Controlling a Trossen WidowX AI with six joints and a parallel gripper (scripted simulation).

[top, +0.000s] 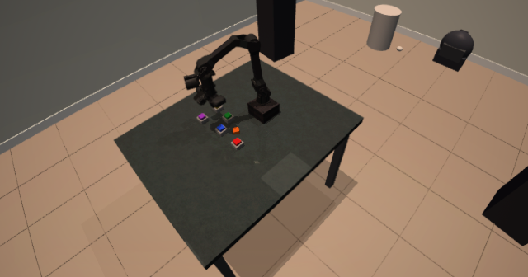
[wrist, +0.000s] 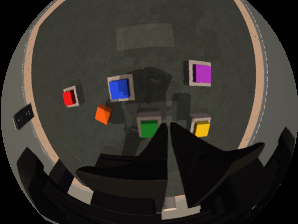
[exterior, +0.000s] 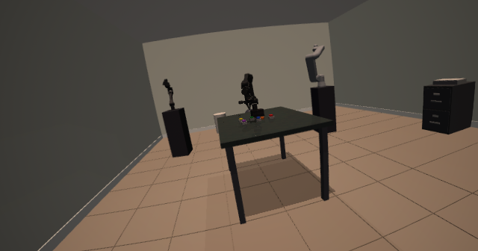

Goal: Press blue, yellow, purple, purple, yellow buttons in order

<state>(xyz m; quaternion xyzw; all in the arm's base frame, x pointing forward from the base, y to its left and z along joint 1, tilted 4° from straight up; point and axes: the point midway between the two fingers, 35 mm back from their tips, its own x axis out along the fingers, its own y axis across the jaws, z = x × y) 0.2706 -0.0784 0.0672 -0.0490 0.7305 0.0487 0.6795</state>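
The yellow button is 6 cm behind my gripper tip, 10 cm to the right of it and 9 cm below it. Also, from my gripper tip: green button: 6 cm behind, 1 cm to the left, 9 cm below; blue button: 1 cm ahead, 7 cm to the left, 9 cm below; purple button: 6 cm ahead, 7 cm to the right, 9 cm below.
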